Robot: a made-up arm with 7 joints. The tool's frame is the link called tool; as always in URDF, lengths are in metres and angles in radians. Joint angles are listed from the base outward. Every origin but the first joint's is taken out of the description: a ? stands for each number. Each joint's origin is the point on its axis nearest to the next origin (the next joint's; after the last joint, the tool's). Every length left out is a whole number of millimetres.
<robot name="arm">
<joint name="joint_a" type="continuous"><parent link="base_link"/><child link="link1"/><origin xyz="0.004 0.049 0.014" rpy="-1.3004 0.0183 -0.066"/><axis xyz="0 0 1"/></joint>
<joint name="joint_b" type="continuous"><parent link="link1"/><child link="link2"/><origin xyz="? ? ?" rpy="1.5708 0 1.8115"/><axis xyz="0 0 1"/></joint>
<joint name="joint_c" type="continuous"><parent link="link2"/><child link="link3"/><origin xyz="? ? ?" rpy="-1.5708 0 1.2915"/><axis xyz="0 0 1"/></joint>
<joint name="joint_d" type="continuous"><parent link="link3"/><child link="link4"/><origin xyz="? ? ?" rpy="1.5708 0 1.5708"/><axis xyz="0 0 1"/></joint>
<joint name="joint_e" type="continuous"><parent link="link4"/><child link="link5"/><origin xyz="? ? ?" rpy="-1.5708 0 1.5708"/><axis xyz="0 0 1"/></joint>
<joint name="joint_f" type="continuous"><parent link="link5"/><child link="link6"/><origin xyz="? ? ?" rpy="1.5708 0 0"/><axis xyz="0 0 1"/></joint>
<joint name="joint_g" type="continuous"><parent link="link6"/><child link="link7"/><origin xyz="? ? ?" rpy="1.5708 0 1.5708"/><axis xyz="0 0 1"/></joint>
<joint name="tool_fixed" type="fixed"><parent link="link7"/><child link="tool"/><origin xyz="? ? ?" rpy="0 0 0"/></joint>
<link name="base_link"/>
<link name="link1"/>
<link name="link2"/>
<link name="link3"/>
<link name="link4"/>
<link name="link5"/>
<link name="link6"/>
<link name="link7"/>
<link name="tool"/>
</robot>
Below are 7 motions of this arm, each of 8 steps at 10 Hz.
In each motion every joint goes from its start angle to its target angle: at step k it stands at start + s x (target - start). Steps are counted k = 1, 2, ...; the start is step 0. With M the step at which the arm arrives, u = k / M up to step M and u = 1 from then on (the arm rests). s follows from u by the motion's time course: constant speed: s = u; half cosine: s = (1 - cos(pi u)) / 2; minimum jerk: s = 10 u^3 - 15 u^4 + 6 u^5.
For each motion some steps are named. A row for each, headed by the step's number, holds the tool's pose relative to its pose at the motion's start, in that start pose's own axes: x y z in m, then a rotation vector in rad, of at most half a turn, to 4 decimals.
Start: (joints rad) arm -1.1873 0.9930 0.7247 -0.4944 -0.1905 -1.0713 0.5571
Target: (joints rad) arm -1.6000 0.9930 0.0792 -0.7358 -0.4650 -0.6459 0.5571
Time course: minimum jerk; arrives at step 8
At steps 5, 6, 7, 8:
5: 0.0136 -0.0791 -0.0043 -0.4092 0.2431 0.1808
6: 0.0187 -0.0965 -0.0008 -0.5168 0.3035 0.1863
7: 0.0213 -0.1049 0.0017 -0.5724 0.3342 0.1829
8: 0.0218 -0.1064 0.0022 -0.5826 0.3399 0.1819

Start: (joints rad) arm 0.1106 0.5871 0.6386 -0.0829 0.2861 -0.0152 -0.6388
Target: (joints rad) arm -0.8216 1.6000 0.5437 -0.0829 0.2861 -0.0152 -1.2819
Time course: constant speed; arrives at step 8
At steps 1, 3, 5, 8:
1: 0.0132 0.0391 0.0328 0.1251 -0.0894 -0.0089
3: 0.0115 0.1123 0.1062 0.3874 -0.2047 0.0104
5: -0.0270 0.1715 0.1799 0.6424 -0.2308 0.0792
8: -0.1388 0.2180 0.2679 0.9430 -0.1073 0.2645

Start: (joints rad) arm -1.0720 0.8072 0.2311 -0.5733 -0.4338 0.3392 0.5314
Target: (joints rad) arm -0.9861 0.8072 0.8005 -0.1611 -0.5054 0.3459 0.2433
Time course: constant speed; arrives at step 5
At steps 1, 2, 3, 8:
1: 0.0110 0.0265 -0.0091 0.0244 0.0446 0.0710
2: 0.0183 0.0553 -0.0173 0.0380 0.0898 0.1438
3: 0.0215 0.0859 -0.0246 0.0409 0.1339 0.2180
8: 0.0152 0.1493 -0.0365 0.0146 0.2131 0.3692

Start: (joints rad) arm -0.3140 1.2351 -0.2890 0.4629 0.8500 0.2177 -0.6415
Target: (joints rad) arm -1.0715 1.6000 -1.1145 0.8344 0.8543 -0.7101 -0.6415
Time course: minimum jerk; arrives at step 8
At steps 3, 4, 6, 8:
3: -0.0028 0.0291 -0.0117 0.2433 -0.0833 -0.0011
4: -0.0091 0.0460 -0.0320 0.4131 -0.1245 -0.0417
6: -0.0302 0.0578 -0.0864 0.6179 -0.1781 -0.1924
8: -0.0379 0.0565 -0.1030 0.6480 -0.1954 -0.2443

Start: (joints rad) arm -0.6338 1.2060 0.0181 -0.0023 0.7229 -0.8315 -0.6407
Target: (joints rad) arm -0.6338 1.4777 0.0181 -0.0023 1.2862 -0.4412 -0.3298
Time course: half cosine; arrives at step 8
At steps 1, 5, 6, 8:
1: -0.0013 0.0001 -0.0015 0.0087 0.0247 -0.0114
5: -0.0295 0.0074 -0.0271 0.2505 0.4482 -0.1594
6: -0.0377 0.0110 -0.0330 0.3379 0.5472 -0.1830
8: -0.0454 0.0150 -0.0380 0.4259 0.6324 -0.2004

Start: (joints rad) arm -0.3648 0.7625 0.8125 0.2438 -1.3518 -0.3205 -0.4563
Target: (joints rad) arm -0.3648 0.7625 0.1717 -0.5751 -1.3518 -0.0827 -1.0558
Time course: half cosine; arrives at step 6
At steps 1, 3, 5, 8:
1: 0.0046 -0.0130 -0.0071 -0.0299 0.0351 -0.1026
3: 0.0100 -0.1049 -0.0467 -0.2890 0.2237 -0.7515
5: -0.0215 -0.1971 -0.0603 -0.6575 0.3131 -1.3621
8: -0.0287 -0.2102 -0.0591 -0.7237 0.3147 -1.4516

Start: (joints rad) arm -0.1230 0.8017 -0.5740 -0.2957 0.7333 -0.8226 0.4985
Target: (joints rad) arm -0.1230 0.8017 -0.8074 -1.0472 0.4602 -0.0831 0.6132
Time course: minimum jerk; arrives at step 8
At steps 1, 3, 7, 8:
1: 0.0020 0.0003 0.0013 0.0004 0.0004 0.0095
3: 0.0318 0.0070 0.0247 -0.0121 0.0143 0.1627
7: 0.0821 0.0452 0.1035 -0.2037 0.1232 0.5174
8: 0.0826 0.0463 0.1054 -0.2102 0.1266 0.5236

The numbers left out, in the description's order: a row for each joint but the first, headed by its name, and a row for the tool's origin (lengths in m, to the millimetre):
joint_b: -0.004 0.018 0
joint_c: 0.198 -0.048 0
joint_d: 0.002 -0.012 0
joint_e: -0.18 -0.013 0
joint_f: 0 0 0
joint_g: 0 0.037 0
tool: 0 0 0

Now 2 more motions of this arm.
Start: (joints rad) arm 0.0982 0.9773 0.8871 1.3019 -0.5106 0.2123 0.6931
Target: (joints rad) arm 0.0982 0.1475 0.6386 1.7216 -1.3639 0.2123 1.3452
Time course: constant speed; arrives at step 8
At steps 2, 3, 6, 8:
2: -0.0071 -0.0054 -0.1063 0.0779 0.3416 0.1546
3: -0.0188 -0.0016 -0.1577 0.1375 0.5031 0.2496
6: -0.0808 0.0341 -0.2946 0.3967 0.9292 0.5909
8: -0.1392 0.0757 -0.3648 0.6306 1.1480 0.8545

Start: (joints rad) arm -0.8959 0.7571 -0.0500 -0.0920 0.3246 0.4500 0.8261
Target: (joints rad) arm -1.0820 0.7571 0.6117 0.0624 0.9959 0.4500 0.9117
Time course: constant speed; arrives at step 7
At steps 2, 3, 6, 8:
2: 0.0424 0.0267 -0.0114 0.1283 -0.0168 0.2898
3: 0.0602 0.0425 -0.0183 0.1996 -0.0132 0.4261
6: 0.0983 0.0948 -0.0438 0.4405 0.0448 0.7903
8: 0.1056 0.1127 -0.0539 0.5289 0.0793 0.8935

